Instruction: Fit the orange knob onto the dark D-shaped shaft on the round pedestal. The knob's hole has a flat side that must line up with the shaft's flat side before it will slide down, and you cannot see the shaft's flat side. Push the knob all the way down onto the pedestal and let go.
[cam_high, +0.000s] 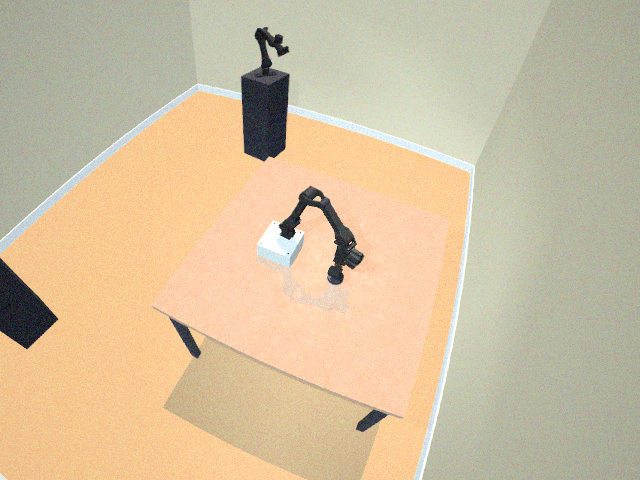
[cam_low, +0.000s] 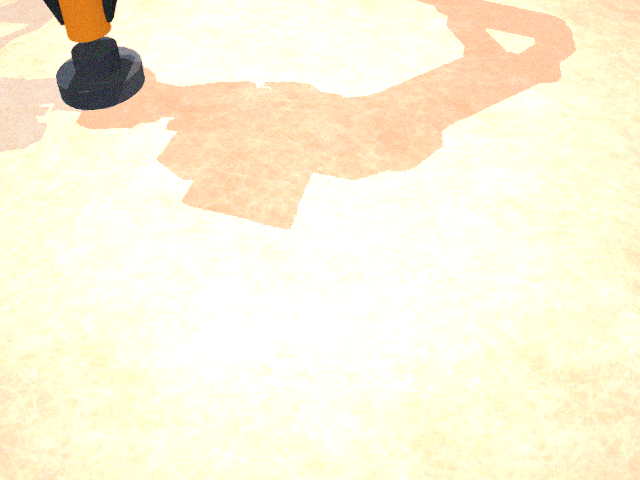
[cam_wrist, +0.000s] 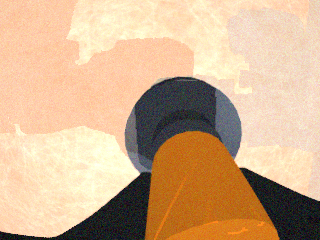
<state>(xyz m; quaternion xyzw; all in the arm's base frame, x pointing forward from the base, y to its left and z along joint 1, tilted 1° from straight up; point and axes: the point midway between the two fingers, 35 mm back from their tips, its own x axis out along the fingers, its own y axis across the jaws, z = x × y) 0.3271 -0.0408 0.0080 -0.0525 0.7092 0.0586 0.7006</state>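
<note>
Now: the orange knob 2 cm above my gripper tip. Also, from my gripper tip: round pedestal 4 cm below.
</note>
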